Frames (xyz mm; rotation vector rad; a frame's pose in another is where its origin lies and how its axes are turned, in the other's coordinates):
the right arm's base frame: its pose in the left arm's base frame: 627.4 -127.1 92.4 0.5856 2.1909 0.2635
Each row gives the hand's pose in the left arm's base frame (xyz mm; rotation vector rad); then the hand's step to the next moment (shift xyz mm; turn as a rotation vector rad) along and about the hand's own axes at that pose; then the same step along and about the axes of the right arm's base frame.
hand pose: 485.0 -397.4 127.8 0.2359 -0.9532 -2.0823
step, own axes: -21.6 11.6 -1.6 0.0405 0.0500 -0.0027
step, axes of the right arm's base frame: -9.0 17.7 14.4 -0.0545 -0.0276 -0.0204
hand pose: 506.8 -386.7 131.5 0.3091 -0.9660 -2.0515
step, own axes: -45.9 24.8 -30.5 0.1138 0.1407 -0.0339
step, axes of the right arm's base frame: -21.7 24.9 50.6 -0.1555 -0.0919 -0.0354
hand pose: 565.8 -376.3 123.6 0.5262 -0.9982 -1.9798
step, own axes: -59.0 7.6 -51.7 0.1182 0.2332 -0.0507
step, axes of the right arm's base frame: -10.7 33.3 70.6 -0.2495 -0.0869 -0.0335
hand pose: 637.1 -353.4 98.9 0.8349 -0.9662 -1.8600
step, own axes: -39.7 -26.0 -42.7 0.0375 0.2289 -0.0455
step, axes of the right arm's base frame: 17.5 27.4 54.9 -0.2353 -0.0081 -0.0210
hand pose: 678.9 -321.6 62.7 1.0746 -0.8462 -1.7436
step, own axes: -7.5 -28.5 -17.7 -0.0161 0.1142 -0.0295
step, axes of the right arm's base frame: 23.1 5.3 24.9 -0.1149 0.0309 -0.0050
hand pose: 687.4 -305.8 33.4 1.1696 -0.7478 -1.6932
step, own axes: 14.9 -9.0 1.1 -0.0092 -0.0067 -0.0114
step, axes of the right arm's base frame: 7.0 -15.6 3.6 0.0048 0.0104 0.0113
